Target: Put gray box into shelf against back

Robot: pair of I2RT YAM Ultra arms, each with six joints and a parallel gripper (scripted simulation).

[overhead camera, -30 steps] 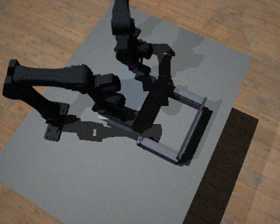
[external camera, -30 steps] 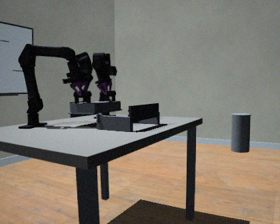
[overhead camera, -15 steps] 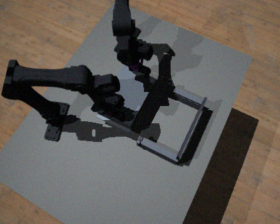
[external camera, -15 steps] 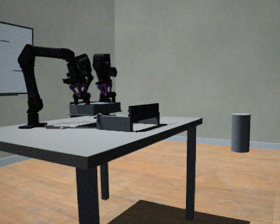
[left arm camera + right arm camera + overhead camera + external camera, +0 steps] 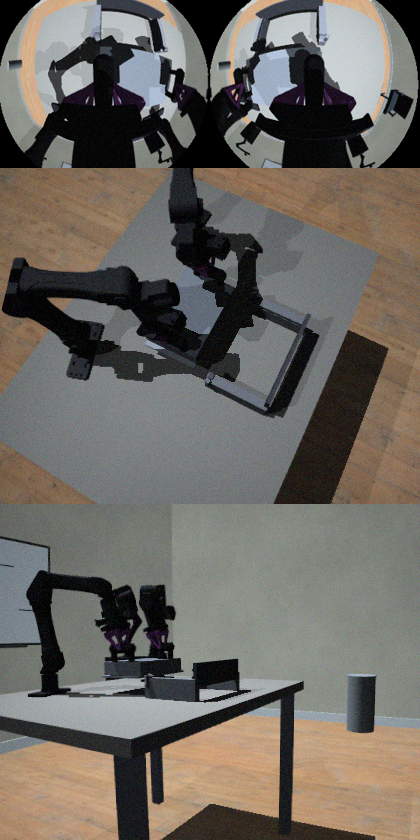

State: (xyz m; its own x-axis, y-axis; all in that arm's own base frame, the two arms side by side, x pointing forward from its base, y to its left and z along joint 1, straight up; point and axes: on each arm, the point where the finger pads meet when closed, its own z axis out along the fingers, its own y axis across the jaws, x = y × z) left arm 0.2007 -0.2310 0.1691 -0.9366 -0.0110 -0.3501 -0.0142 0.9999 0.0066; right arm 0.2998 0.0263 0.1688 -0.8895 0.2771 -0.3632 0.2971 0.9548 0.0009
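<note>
My right gripper is now 2 cm past the gray box, 12 cm to the right of it and 5 cm above it.
Right now my left hand is 20 mm short of the gray box, 120 mm to the left of it and 50 mm above it.
</note>
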